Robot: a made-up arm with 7 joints. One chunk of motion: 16 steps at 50 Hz.
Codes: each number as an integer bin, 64 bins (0 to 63) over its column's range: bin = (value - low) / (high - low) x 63, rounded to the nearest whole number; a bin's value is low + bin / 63 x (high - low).
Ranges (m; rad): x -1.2..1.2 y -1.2..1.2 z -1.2..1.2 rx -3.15..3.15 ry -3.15..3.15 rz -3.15..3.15
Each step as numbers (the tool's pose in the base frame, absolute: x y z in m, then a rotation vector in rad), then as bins.
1 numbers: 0.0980 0.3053 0.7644 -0.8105 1.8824 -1.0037
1 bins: 34 40 52 23 50 21
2 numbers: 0.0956 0.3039 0.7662 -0.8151 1.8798 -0.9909
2 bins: 34 39 52 23 50 22
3 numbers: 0.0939 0.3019 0.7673 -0.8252 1.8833 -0.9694
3 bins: 34 39 52 23 50 22
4 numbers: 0.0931 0.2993 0.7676 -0.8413 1.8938 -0.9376
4 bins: 34 39 52 23 50 22
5 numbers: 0.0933 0.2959 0.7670 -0.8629 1.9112 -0.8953
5 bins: 34 39 52 23 51 23
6 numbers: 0.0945 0.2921 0.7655 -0.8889 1.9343 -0.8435
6 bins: 34 39 52 23 51 23
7 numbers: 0.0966 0.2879 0.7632 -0.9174 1.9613 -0.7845
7 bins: 34 39 52 22 51 24
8 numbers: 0.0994 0.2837 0.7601 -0.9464 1.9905 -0.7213
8 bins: 34 39 51 22 51 24
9 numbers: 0.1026 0.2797 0.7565 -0.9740 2.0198 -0.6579
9 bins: 34 39 51 22 52 25
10 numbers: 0.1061 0.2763 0.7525 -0.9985 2.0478 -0.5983
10 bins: 34 39 51 22 52 26
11 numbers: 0.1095 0.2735 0.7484 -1.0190 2.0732 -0.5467
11 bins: 34 39 51 21 52 26
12 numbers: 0.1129 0.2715 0.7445 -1.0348 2.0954 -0.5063
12 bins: 34 39 51 21 52 26
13 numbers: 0.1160 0.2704 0.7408 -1.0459 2.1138 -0.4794
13 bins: 35 39 51 21 53 27
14 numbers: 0.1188 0.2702 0.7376 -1.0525 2.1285 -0.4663
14 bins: 35 39 51 21 53 27
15 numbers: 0.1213 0.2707 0.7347 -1.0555 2.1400 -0.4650
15 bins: 35 39 51 21 53 27
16 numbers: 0.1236 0.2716 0.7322 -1.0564 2.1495 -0.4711
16 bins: 35 39 51 21 53 27
